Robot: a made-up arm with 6 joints. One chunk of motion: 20 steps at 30 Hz.
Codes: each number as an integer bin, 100 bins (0 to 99) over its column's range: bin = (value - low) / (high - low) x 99, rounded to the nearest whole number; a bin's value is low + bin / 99 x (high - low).
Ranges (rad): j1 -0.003..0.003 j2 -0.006..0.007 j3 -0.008..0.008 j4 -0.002..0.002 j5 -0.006..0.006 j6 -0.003..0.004
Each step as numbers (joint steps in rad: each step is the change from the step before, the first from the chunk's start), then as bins.
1 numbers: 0.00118 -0.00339 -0.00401 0.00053 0.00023 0.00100
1 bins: 69 20 25 63 51 57
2 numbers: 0.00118 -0.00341 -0.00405 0.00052 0.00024 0.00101
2 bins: 69 20 24 62 51 57
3 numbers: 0.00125 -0.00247 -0.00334 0.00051 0.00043 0.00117
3 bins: 70 27 29 62 53 59
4 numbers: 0.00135 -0.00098 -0.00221 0.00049 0.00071 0.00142
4 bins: 72 38 36 62 55 63
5 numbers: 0.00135 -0.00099 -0.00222 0.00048 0.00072 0.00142
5 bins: 72 38 36 61 55 63
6 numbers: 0.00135 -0.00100 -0.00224 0.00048 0.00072 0.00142
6 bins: 72 38 36 61 55 63
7 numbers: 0.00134 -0.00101 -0.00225 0.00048 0.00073 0.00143
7 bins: 72 38 36 61 56 63
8 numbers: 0.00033 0.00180 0.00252 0.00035 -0.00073 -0.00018
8 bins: 55 59 65 58 43 40
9 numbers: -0.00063 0.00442 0.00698 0.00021 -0.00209 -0.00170
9 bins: 39 79 93 55 32 18
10 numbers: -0.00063 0.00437 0.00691 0.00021 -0.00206 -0.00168
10 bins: 39 79 92 55 33 19
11 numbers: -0.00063 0.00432 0.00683 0.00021 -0.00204 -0.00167
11 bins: 39 79 92 55 33 19
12 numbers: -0.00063 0.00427 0.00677 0.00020 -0.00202 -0.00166
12 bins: 39 78 91 54 33 19
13 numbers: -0.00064 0.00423 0.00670 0.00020 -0.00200 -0.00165
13 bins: 39 78 91 54 33 19
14 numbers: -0.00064 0.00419 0.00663 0.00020 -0.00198 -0.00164
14 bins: 39 78 91 54 33 19
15 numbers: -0.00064 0.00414 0.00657 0.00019 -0.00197 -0.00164
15 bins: 39 77 90 54 33 19
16 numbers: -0.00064 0.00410 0.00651 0.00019 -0.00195 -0.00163
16 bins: 39 77 90 54 33 19
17 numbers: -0.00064 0.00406 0.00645 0.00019 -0.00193 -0.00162
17 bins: 39 77 89 54 34 20
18 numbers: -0.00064 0.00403 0.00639 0.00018 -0.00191 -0.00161
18 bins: 39 76 89 54 34 20
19 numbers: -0.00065 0.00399 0.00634 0.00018 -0.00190 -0.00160
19 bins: 39 76 89 54 34 20
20 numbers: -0.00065 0.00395 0.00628 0.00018 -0.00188 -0.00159
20 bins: 39 76 88 54 34 20
